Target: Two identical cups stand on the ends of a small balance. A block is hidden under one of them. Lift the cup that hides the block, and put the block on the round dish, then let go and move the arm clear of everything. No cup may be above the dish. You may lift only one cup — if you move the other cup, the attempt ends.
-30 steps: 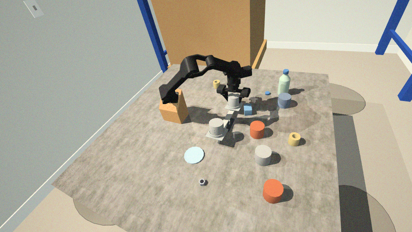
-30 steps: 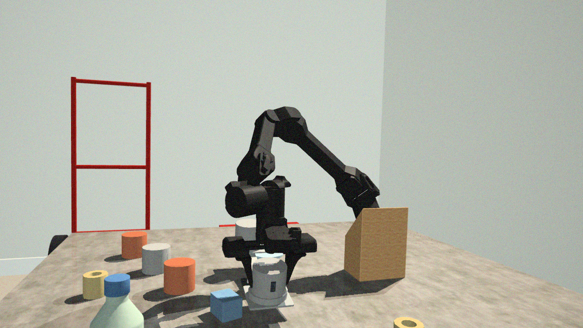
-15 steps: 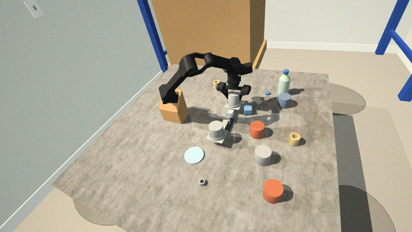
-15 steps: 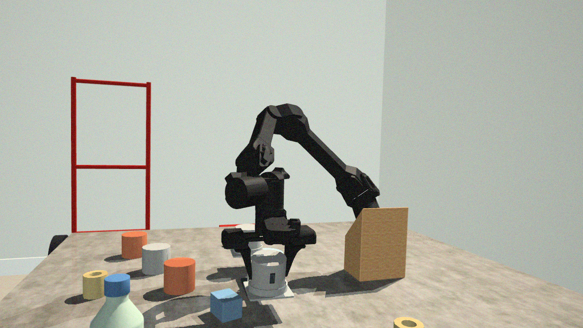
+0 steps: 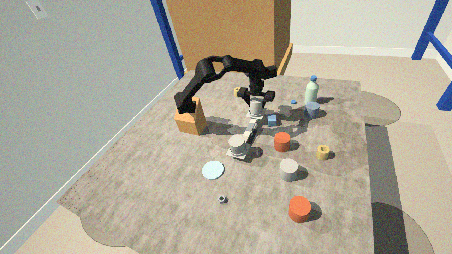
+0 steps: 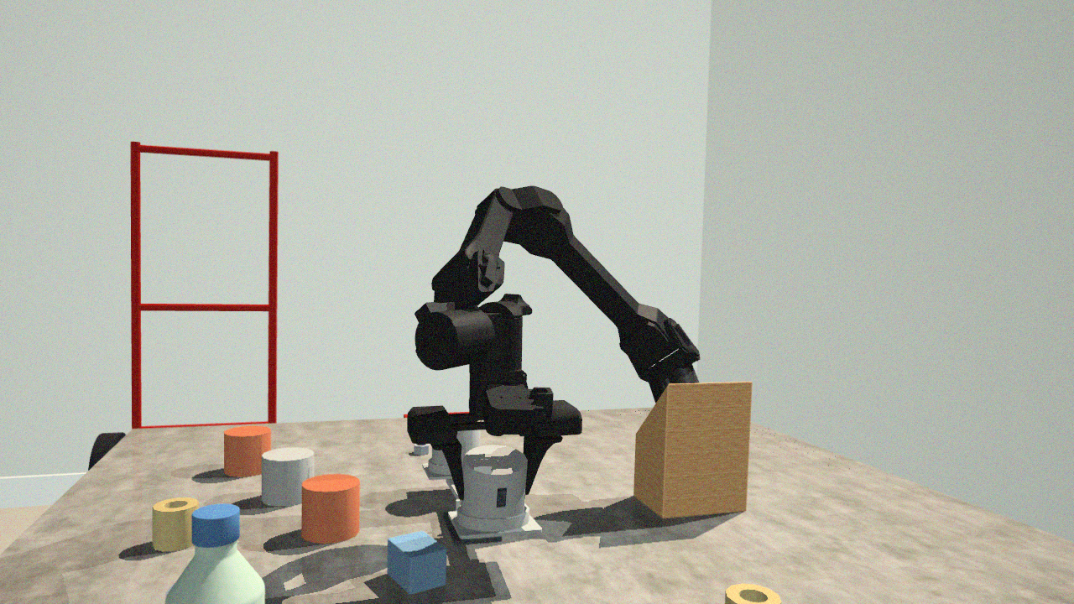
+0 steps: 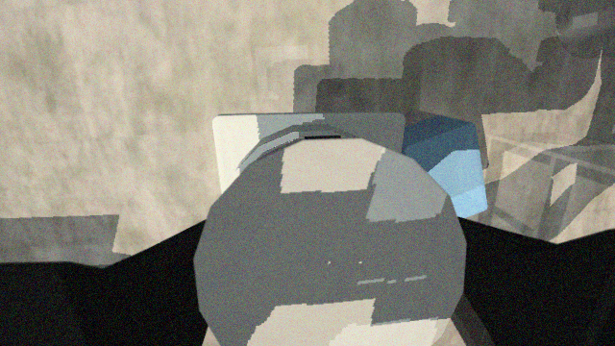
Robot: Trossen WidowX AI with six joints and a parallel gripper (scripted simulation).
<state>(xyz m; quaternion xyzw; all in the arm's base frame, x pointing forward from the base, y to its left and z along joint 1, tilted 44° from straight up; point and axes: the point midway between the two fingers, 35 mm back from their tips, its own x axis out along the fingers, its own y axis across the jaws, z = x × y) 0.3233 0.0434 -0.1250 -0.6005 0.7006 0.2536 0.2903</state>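
My gripper tip is 10 mm to the left of the mint-green block and 10 mm above it. Also, from my gripper tip: blue cylinder 260 mm ahead, 80 mm to the left, 50 mm below; blue block 80 mm ahead, 70 mm below, 10 mm to the right; pale blue round dish 370 mm to the right, 130 mm behind, 80 mm below.
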